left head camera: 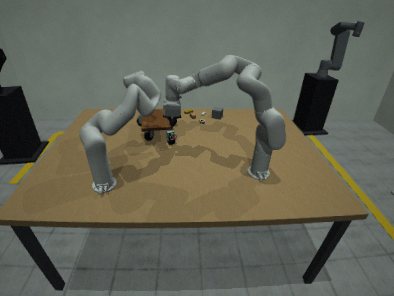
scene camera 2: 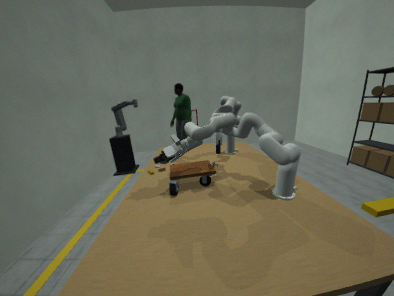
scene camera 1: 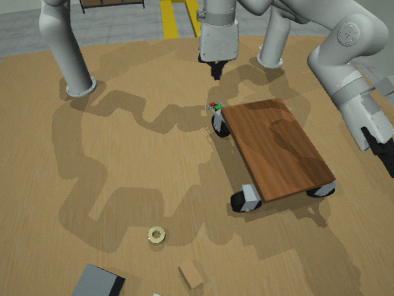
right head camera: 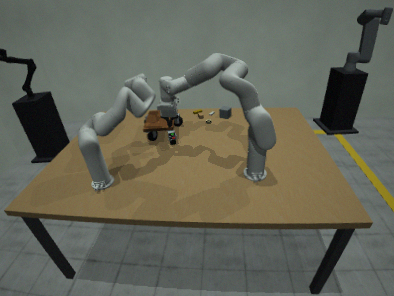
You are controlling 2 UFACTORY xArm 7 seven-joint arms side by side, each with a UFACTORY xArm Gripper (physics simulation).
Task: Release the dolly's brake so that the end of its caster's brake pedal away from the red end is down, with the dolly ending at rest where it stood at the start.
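Note:
The dolly, a brown wooden board on black wheels (left head camera: 155, 123) (right head camera: 154, 126) (scene camera 1: 270, 145) (scene camera 2: 192, 169), stands on the table. Its brake pedal (left head camera: 172, 135) (right head camera: 172, 135) (scene camera 1: 215, 106) (scene camera 2: 214, 164), with a red and a green part, sits at the board's upper-left corner in scene camera 1; which end is lower is too small to tell. My right gripper (left head camera: 173, 125) (right head camera: 170, 125) (scene camera 1: 216, 78) (scene camera 2: 218, 152) is shut and empty, hanging near the pedal, apart from it. My left gripper (scene camera 1: 390, 172) (scene camera 2: 156, 160) looks shut and empty, at the dolly's far-right side in scene camera 1.
A brass-coloured ring (left head camera: 202, 121) (right head camera: 208, 121) (scene camera 1: 149, 235), a small wooden block (scene camera 1: 191, 274), a grey box (left head camera: 217, 113) (right head camera: 225, 112) (scene camera 1: 95, 282) and a yellow piece (left head camera: 188, 111) (right head camera: 198, 111) lie on the table. My left arm reaches beside the dolly.

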